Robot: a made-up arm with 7 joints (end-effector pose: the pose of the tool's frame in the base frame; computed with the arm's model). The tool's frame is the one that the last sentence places.
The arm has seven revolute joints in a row. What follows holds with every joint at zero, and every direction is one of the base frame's.
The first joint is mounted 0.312 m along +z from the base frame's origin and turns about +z.
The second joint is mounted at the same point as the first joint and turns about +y.
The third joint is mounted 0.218 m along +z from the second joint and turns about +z.
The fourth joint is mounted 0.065 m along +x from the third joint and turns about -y.
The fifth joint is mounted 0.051 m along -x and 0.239 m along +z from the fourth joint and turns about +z.
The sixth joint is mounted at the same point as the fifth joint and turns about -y.
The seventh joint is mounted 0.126 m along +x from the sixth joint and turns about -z.
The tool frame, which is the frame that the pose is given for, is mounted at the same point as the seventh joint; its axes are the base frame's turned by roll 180, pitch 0 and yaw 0 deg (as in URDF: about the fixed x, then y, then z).
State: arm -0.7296 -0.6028 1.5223 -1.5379 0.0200 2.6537 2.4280
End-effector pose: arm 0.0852 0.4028 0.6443 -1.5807 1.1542 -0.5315
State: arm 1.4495 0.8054 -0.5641 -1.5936 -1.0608 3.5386 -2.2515
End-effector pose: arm 0.1025 0.4108 0.3385 -1.5760 1.5693 0.4492
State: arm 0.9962 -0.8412 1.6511 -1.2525 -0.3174 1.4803 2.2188
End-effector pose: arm -0.4940 -0.0315 0.5376 -1.9952 -0.4881 -0.7099
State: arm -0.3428 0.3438 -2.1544 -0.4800 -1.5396 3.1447 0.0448
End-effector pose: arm 0.1170 -0.2275 0.7284 0.4014 0.1134 -0.9064
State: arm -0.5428 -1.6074 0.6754 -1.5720 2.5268 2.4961 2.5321
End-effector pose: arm -0.0707 0.2670 0.6376 -0.9474 0.8689 1.3621
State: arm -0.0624 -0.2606 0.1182 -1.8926 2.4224 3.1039 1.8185
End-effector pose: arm 0.2512 -0.0649 0.4828 0.8010 1.4759 0.8786
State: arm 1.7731 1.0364 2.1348 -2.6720 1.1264 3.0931 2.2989
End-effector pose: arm -0.2859 -0.0424 0.3773 1.8030 0.2450 -0.4164
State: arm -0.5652 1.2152 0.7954 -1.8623 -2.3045 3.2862 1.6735
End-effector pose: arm 0.2702 0.1314 0.2416 -2.3190 -0.4446 -0.5509
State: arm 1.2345 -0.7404 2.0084 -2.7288 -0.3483 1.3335 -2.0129
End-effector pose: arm -0.2003 0.0747 0.1754 -0.9441 0.8150 -0.8305
